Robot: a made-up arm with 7 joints. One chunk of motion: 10 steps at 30 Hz.
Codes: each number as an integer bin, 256 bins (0 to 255) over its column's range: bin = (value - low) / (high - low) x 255, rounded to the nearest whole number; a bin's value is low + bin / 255 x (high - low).
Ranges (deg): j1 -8..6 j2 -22..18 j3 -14..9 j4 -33..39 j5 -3..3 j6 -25..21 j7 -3..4
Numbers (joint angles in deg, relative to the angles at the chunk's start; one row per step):
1: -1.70 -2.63 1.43 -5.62 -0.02 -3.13 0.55
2: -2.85 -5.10 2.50 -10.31 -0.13 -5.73 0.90
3: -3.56 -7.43 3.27 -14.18 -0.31 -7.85 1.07
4: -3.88 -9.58 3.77 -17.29 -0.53 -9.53 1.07
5: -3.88 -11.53 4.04 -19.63 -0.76 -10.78 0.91
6: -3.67 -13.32 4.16 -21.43 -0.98 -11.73 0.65
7: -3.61 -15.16 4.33 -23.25 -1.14 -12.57 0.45
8: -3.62 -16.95 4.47 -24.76 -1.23 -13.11 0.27
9: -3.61 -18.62 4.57 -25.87 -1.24 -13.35 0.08
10: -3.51 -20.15 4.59 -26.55 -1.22 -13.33 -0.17
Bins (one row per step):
1: 115 123 171 97 127 121 129
2: 94 108 183 80 122 107 142
3: 81 93 191 67 114 95 148
4: 75 79 197 56 105 86 148
5: 75 67 200 47 95 79 142
6: 79 55 201 41 86 74 133
7: 80 44 203 35 79 69 126
8: 80 32 205 29 75 66 119
9: 80 22 206 25 75 65 112
10: 82 12 206 23 76 65 103

